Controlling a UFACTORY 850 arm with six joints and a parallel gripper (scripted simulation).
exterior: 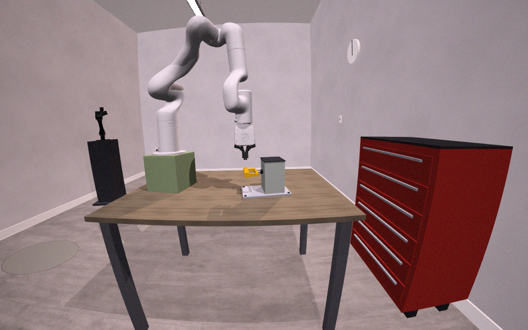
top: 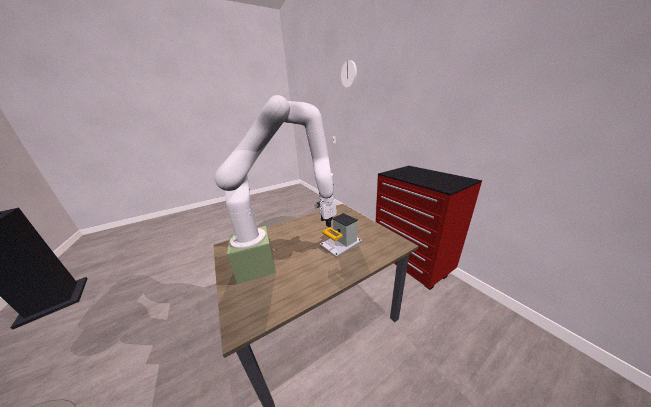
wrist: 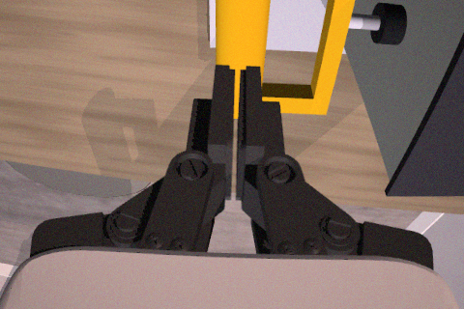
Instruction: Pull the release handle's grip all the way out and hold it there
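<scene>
The base plate is 100 mm ahead of my hand, 10 mm to the right of it and 190 mm below it.
</scene>
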